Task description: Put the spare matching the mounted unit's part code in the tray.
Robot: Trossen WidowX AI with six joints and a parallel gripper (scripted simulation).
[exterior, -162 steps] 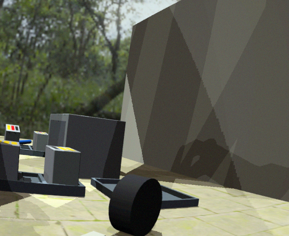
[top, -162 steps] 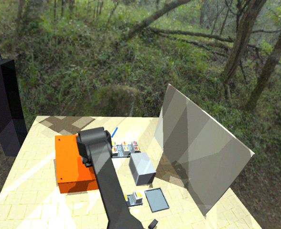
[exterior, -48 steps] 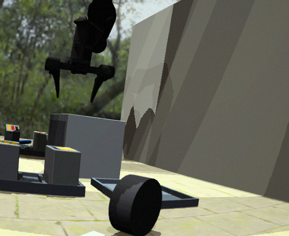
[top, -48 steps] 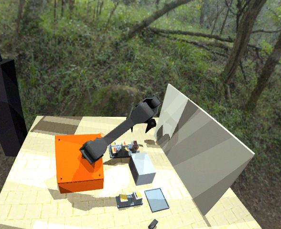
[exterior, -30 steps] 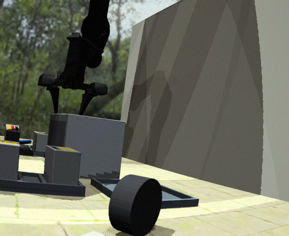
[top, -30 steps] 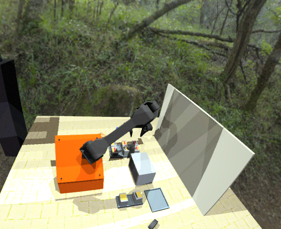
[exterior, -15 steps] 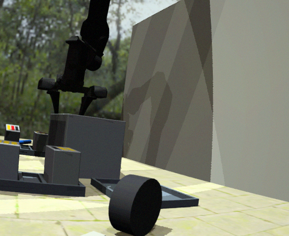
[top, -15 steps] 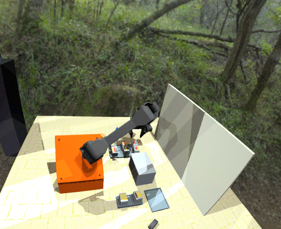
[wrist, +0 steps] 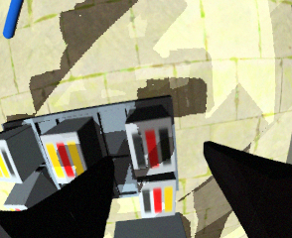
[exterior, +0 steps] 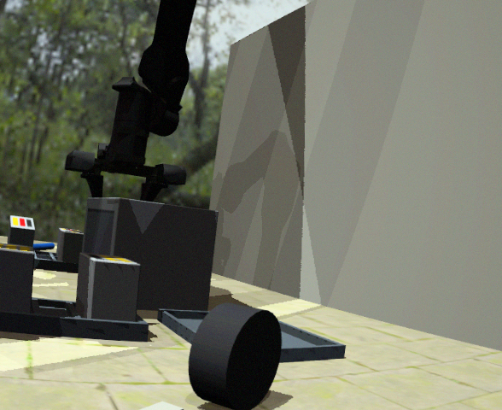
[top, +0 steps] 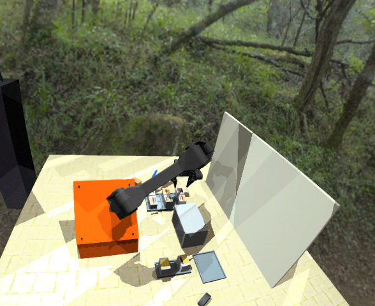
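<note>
My gripper tip is now 41 cm to the left of the flat tray, 7 cm above it and 5 cm short of it. Also, from my gripper tip: grey mounted unit 22 cm to the right, 2 cm below, 1 cm behind; then blue pen 17 cm to the left, 12 cm behind, 6 cm below; then red striped spare 7 cm behind, 3 cm below, 1 cm to the right.
</note>
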